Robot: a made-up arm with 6 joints. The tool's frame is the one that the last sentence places. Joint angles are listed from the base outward.
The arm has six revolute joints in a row. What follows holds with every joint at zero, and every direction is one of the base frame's. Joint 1 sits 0.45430 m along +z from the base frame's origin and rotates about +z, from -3.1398 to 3.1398 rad. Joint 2 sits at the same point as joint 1 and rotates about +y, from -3.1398 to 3.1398 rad. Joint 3 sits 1.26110 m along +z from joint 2 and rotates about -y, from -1.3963 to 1.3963 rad. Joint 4 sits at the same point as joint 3 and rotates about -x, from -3.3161 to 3.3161 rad. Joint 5 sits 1.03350 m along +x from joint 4 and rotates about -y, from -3.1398 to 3.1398 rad. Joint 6 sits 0.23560 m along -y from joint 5 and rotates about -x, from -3.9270 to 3.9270 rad. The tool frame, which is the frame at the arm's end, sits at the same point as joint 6; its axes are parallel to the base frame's.
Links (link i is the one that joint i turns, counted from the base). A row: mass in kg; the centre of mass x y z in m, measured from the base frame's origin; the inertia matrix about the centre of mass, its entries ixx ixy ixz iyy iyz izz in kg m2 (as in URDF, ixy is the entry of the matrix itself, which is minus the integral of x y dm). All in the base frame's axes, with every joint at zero. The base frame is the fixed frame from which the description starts. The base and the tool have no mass.
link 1: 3.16; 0.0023 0.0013 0.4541; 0.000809 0 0 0.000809 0 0.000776
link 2: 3.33; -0.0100 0.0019 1.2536; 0.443 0 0 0.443 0 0.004
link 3: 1.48; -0.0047 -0.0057 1.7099; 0.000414 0 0 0.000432 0 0.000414
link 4: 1.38; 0.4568 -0.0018 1.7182; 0.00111 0 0 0.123 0 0.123
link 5: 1.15; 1.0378 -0.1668 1.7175; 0.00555 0 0 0.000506 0 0.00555
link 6: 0.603; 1.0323 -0.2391 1.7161; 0.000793 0 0 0.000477 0 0.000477
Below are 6 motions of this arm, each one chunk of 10 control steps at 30 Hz.
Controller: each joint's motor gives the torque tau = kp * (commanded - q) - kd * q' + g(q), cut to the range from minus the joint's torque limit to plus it. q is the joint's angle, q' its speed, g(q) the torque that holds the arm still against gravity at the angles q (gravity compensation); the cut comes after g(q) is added. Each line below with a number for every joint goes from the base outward.
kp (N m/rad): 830 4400 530 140 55 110
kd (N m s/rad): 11 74 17 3.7 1.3 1.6
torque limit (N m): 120 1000 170 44 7.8 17
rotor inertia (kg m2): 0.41 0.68 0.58 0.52 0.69 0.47
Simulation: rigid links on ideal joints. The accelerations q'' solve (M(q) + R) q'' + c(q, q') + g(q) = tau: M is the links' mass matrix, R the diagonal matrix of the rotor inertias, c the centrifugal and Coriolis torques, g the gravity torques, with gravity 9.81 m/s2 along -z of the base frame. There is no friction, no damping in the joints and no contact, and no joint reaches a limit. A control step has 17 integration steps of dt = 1/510 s. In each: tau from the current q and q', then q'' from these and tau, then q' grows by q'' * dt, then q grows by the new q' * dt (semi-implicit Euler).
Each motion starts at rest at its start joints. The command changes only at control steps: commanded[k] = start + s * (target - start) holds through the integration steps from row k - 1 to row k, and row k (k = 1, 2, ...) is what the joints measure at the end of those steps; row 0 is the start. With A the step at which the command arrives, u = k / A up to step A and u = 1 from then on. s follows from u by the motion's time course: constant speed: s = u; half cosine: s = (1 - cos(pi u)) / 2; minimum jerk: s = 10 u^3 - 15 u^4 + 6 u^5; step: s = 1 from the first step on.
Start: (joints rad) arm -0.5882 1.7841 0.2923 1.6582 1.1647 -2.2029
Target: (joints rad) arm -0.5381 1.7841 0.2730 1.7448 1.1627 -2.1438
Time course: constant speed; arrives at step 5
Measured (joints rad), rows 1 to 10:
1: -0.5879 1.7840 0.2918 1.6601 1.1647 -2.2014
2: -0.5865 1.7837 0.2903 1.6667 1.1646 -2.1960
3: -0.5836 1.7833 0.2876 1.6790 1.1644 -2.1856
4: -0.5786 1.7829 0.2840 1.6968 1.1642 -2.1704
5: -0.5710 1.7828 0.2798 1.7186 1.1638 -2.1518
6: -0.5610 1.7830 0.2757 1.7406 1.1634 -2.1332
7: -0.5492 1.7837 0.2725 1.7582 1.1629 -2.1192
8: -0.5366 1.7845 0.2702 1.7688 1.1625 -2.1126
9: -0.5241 1.7853 0.2688 1.7720 1.1621 -2.1142
10: -0.5130 1.7857 0.2680 1.7694 1.1617 -2.1228

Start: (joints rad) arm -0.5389 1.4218 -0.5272 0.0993 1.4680 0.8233
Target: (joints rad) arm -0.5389 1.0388 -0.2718 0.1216 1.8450 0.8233
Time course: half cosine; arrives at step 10
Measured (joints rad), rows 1 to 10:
1: -0.5390 1.4196 -0.5271 0.0989 1.4684 0.8233
2: -0.5393 1.4086 -0.5259 0.0967 1.4707 0.8233
3: -0.5402 1.3805 -0.5213 0.0915 1.4775 0.8232
4: -0.5417 1.3310 -0.5088 0.0831 1.4920 0.8231
5: -0.5437 1.2628 -0.4833 0.0738 1.5170 0.8230
6: -0.5458 1.1851 -0.4411 0.0679 1.5539 0.8230
7: -0.5475 1.1103 -0.3826 0.0701 1.6032 0.8230
8: -0.5483 1.0490 -0.3131 0.0842 1.6647 0.8231
9: -0.5480 1.0079 -0.2414 0.1113 1.7358 0.8232
10: -0.5463 0.9892 -0.1779 0.1485 1.8116 0.8234

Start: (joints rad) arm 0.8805 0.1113 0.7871 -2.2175 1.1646 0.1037
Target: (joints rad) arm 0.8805 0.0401 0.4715 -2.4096 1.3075 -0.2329
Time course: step
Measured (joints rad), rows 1 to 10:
1: 0.8765 0.0860 0.7202 -2.2501 1.1709 0.0823
2: 0.8697 0.0394 0.5919 -2.3220 1.1882 0.0207
3: 0.8676 0.0040 0.4780 -2.4002 1.2146 -0.0805
4: 0.8741 -0.0051 0.4129 -2.4596 1.2476 -0.2066
5: 0.8863 0.0101 0.3971 -2.4889 1.2838 -0.3253
6: 0.8976 0.0373 0.4124 -2.4890 1.3200 -0.4106
7: 0.9030 0.0619 0.4354 -2.4682 1.3528 -0.4557
8: 0.9008 0.0739 0.4490 -2.4368 1.3798 -0.4607
9: 0.8921 0.0713 0.4493 -2.4041 1.3988 -0.4256
10: 0.8795 0.0587 0.4429 -2.3771 1.4088 -0.3523

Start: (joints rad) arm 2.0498 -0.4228 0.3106 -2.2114 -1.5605 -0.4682
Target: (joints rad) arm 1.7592 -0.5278 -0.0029 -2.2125 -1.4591 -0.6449
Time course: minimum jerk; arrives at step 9
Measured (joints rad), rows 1 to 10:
1: 2.0489 -0.4231 0.3099 -2.2116 -1.5604 -0.4685
2: 2.0417 -0.4258 0.3049 -2.2133 -1.5600 -0.4706
3: 2.0185 -0.4344 0.2882 -2.2180 -1.5583 -0.4782
4: 1.9717 -0.4521 0.2535 -2.2261 -1.5543 -0.4958
5: 1.9037 -0.4788 0.1996 -2.2346 -1.5466 -0.5264
6: 1.8264 -0.5097 0.1329 -2.2394 -1.5345 -0.5697
7: 1.7562 -0.5373 0.0644 -2.2371 -1.5179 -0.6205
8: 1.7073 -0.5535 0.0060 -2.2268 -1.4977 -0.6700
9: 1.6885 -0.5541 -0.0341 -2.2101 -1.4755 -0.7080
10: 1.7003 -0.5416 -0.0543 -2.1903 -1.4533 -0.7267

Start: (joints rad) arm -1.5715 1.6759 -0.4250 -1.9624 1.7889 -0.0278
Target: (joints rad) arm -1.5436 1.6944 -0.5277 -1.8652 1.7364 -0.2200
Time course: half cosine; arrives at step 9
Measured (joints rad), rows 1 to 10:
1: -1.5714 1.6760 -0.4253 -1.9621 1.7888 -0.0286
2: -1.5711 1.6766 -0.4267 -1.9603 1.7884 -0.0326
3: -1.5702 1.6781 -0.4308 -1.9556 1.7873 -0.0438
4: -1.5683 1.6807 -0.4390 -1.9463 1.7848 -0.0656
5: -1.5651 1.6845 -0.4521 -1.9317 1.7806 -0.0994
6: -1.5605 1.6889 -0.4703 -1.9124 1.7743 -0.1435
7: -1.5545 1.6932 -0.4923 -1.8901 1.7660 -0.1931
8: -1.5477 1.6965 -0.5157 -1.8679 1.7560 -0.2406
9: -1.5407 1.6983 -0.5372 -1.8493 1.7450 -0.2774
10: -1.5344 1.6982 -0.5536 -1.8373 1.7339 -0.2964

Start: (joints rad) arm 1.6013 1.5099 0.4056 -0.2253 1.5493 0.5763
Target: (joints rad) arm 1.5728 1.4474 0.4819 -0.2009 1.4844 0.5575
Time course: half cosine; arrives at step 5
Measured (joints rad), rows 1 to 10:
1: 1.6012 1.5089 0.4053 -0.2256 1.5490 0.5761
2: 1.6006 1.5039 0.4042 -0.2272 1.5475 0.5749
3: 1.5989 1.4922 0.4040 -0.2308 1.5434 0.5718
4: 1.5957 1.4740 0.4089 -0.2353 1.5357 0.5665
5: 1.5909 1.4538 0.4241 -0.2379 1.5244 0.5599
6: 1.5850 1.4376 0.4514 -0.2343 1.5104 0.5533
7: 1.5787 1.4290 0.4871 -0.2220 1.4951 0.5486
8: 1.5724 1.4273 0.5224 -0.2012 1.4798 0.5465
9: 1.5666 1.4297 0.5481 -0.1760 1.4658 0.5473
10: 1.5617 1.4334 0.5586 -0.1524 1.4541 0.5505

